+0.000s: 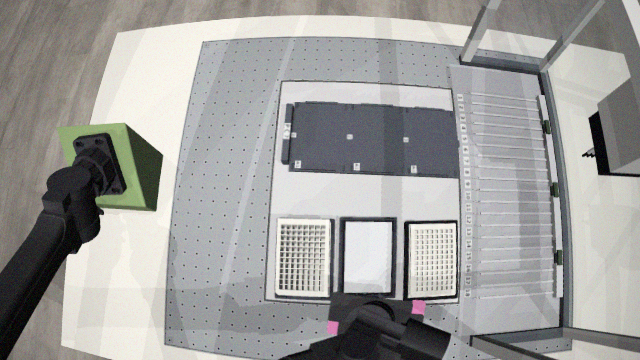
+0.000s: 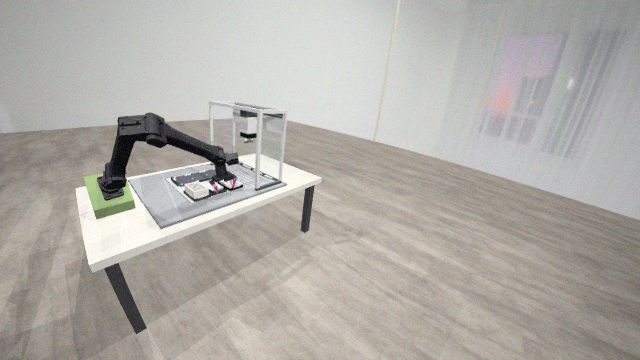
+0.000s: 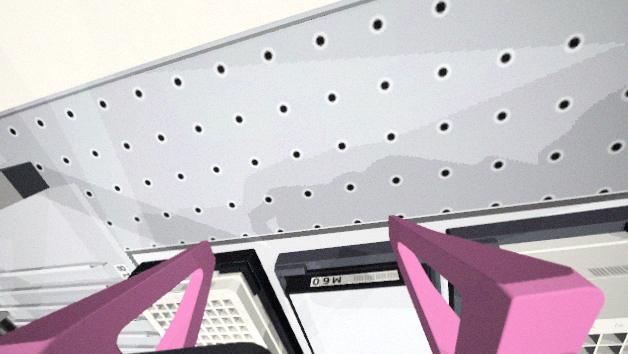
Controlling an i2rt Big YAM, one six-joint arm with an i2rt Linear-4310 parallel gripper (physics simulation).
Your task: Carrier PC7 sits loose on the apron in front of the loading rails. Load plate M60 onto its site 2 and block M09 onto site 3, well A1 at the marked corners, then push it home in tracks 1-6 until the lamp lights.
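Frame: origin at the arm's base, x left, y ahead, z down, level; millimetres.
Seen in the pictures: gripper, between the fingertips: (image 2: 225, 191) (image 3: 299, 238); arm's base, origin of its link: (image 1: 101, 163) (image 2: 110, 187).
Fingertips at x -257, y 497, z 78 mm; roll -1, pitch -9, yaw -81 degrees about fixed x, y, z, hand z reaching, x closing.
Observation:
Pixels of each thing's middle, then the offset from my fingertips to it. "*": a spot on its surface instead. Level surfaces: height alone.
- Carrier PC7, middle of its body: (image 1: 375, 137) (image 2: 198, 176) dx +313, dy +6, dz +9 mm
- White-topped plate M60, middle of its body: (image 3: 370, 341) (image 1: 368, 257) (image 2: 213, 186) dx +99, dy -17, dz +5 mm
- coarse-grid white labware, middle of its body: (image 1: 303, 258) (image 2: 196, 189) dx +100, dy -123, dz -9 mm
- head unit, a spot on its surface: (image 2: 246, 122) * dx +172, dy +286, dz -346 mm
- perforated plate, height of its surface: dz +23 mm
Carrier PC7 (image 1: 377, 155) (image 2: 186, 178), a dark flat tray with sites 1 to 3 bare and A1 marks along its near edge, lies on the apron (image 1: 370, 197), its right end close to the rails. White-topped plate M60 (image 1: 368, 257) (image 3: 360, 320) sits in the middle dark nest. A coarse-grid white labware (image 1: 302, 257) (image 2: 196, 189) stands in the left nest, a finer-grid one (image 1: 432, 260) (image 3: 225, 312) in the right. No M09 label is legible. My gripper (image 1: 375, 317) (image 2: 224, 188) (image 3: 299, 238) is open and empty, its pink fingers at M60's near, labelled end.
The loading rails (image 1: 512, 202), with numbered tracks, run at the right of the apron. A clear-panelled frame (image 2: 258, 150) stands over them, with a head unit (image 2: 246, 122) hanging inside. The arm's green base (image 1: 142, 170) (image 2: 112, 204) is at the left. The perforated plate (image 1: 225, 150) (image 3: 300, 130) surrounds the apron.

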